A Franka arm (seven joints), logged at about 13 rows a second.
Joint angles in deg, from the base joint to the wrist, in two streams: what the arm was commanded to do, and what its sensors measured. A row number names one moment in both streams.
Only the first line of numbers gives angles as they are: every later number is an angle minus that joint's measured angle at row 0.
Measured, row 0:
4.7, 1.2, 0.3, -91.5, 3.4, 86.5, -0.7
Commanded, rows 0 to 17:
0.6, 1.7, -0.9, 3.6, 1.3, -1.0, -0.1
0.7, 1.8, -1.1, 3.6, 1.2, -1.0, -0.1
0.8, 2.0, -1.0, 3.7, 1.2, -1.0, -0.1
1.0, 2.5, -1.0, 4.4, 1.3, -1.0, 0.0
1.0, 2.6, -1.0, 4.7, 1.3, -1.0, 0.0
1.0, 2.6, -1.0, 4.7, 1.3, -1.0, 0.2
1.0, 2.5, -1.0, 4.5, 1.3, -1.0, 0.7
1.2, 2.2, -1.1, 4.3, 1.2, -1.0, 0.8
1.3, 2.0, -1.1, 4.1, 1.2, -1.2, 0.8
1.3, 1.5, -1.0, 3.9, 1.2, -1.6, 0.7
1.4, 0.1, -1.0, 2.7, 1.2, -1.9, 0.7
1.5, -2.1, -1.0, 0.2, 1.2, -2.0, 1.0
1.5, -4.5, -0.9, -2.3, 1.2, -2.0, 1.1
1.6, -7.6, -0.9, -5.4, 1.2, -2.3, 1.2
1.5, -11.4, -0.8, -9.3, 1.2, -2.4, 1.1
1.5, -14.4, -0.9, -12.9, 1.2, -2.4, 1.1
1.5, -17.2, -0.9, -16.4, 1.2, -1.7, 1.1
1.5, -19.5, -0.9, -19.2, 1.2, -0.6, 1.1
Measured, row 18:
0.8, -12.0, -0.2, -10.1, 0.2, -3.3, 0.0
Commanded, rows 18 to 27:
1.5, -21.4, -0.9, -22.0, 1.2, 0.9, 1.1
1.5, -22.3, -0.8, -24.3, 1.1, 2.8, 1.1
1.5, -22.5, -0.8, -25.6, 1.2, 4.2, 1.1
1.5, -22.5, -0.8, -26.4, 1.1, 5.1, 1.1
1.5, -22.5, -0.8, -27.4, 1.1, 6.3, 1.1
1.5, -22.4, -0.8, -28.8, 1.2, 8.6, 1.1
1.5, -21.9, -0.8, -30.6, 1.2, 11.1, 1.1
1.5, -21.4, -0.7, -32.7, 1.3, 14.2, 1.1
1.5, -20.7, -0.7, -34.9, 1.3, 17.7, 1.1
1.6, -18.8, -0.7, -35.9, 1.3, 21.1, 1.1
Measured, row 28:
0.9, -20.6, -0.3, -32.8, 0.3, 15.4, 0.0
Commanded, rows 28 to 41:
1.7, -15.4, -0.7, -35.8, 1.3, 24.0, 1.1
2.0, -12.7, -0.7, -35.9, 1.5, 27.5, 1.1
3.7, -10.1, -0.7, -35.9, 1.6, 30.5, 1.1
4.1, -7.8, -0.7, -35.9, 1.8, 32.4, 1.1
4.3, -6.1, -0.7, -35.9, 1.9, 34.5, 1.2
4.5, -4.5, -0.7, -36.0, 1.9, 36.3, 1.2
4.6, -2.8, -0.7, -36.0, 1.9, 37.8, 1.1
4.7, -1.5, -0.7, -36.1, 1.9, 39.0, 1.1
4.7, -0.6, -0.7, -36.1, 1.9, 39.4, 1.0
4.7, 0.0, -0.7, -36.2, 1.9, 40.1, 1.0
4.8, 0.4, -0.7, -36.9, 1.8, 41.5, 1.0
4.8, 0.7, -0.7, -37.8, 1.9, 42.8, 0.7
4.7, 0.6, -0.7, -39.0, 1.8, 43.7, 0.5
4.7, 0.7, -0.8, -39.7, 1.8, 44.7, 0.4
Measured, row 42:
4.1, 1.0, -0.3, -37.8, 0.9, 42.1, 0.4
